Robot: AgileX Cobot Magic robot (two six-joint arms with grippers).
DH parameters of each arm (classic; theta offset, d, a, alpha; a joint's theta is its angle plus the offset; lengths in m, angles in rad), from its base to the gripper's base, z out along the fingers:
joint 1: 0 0.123 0 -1.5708
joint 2: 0.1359 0 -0.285 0
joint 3: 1.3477 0 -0.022 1.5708
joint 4: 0 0.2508 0 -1.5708
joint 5: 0 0 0.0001 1.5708
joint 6: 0 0.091 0 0
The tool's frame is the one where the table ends.
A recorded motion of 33 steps. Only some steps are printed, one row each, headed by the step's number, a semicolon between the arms.
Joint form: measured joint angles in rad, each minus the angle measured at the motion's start. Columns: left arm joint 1, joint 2, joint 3, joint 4, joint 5, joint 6; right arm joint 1, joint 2, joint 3, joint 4, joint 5, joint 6.
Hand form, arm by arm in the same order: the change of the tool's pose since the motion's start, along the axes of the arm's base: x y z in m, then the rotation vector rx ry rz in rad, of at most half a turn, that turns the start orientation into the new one. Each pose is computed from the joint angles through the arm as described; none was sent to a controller.
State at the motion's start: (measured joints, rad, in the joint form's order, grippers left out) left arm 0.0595 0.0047 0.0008 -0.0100 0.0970 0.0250; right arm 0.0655 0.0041 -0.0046 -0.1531 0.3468 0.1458
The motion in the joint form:
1: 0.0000 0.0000 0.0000 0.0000 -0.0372 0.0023; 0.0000 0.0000 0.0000 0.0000 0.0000 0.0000
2: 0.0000 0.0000 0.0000 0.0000 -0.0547 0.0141; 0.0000 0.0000 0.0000 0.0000 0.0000 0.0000
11: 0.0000 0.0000 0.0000 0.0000 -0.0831 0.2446; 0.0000 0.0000 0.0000 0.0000 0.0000 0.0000
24: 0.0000 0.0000 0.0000 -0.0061 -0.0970 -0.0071; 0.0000 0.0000 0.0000 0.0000 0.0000 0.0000
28: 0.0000 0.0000 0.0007 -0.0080 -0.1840 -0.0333; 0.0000 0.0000 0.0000 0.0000 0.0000 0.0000
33: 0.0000 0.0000 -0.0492 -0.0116 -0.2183 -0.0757; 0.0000 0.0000 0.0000 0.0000 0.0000 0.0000
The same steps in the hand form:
1: 0.0000 0.0000 0.0034 0.0045 -0.0370 0.0004; 0.0000 0.0000 0.0000 0.0000 0.0000 0.0000
2: -0.0001 0.0000 0.0050 0.0173 -0.0538 0.0007; 0.0000 0.0000 0.0000 0.0000 0.0000 0.0000
11: -0.0002 0.0001 0.0076 0.2490 -0.0681 0.0072; 0.0000 0.0000 0.0000 0.0000 0.0000 0.0000
24: -0.0003 0.0001 0.0088 -0.0075 -0.0976 0.0005; 0.0000 0.0000 0.0000 0.0000 0.0000 0.0000
28: -0.0012 0.0002 0.0164 -0.0304 -0.1854 -0.0006; 0.0000 0.0000 0.0000 0.0000 0.0000 0.0000
33: -0.0052 0.0000 0.0363 -0.0712 -0.2721 -0.0068; 0.0000 0.0000 0.0000 0.0000 0.0000 0.0000

